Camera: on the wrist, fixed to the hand. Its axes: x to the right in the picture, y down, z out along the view.
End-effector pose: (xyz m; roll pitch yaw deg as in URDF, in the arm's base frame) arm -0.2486 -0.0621 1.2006 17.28 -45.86 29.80
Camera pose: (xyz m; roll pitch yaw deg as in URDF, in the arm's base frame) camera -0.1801 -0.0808 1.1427 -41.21 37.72 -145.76
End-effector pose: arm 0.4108 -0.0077 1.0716 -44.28 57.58 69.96
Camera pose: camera 0.4974 -0.0360 1.0814 28.20 -64.00 -122.41
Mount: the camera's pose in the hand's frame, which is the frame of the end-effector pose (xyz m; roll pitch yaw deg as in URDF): -0.0066 -0.0707 -0.0579 -26.97 -8.73 -179.02
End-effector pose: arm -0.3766 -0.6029 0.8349 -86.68 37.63 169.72
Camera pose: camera -0.4008 -0.5356 0.8922 66.65 -38.59 -21.38
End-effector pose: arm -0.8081 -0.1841 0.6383 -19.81 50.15 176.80
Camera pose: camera -0.7757 -0.0996 0.6238 -3.89 -58.64 -7.11
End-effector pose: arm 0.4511 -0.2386 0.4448 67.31 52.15 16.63
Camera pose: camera 0.3735 -0.2345 0.3963 -105.69 -53.78 -149.01
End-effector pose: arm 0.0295 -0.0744 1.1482 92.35 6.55 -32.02
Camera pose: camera 0.0495 -0.0153 1.0811 -120.14 -5.15 156.70
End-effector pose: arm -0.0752 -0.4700 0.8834 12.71 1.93 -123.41
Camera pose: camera -0.1172 -0.4315 0.8116 -39.91 -10.23 59.50
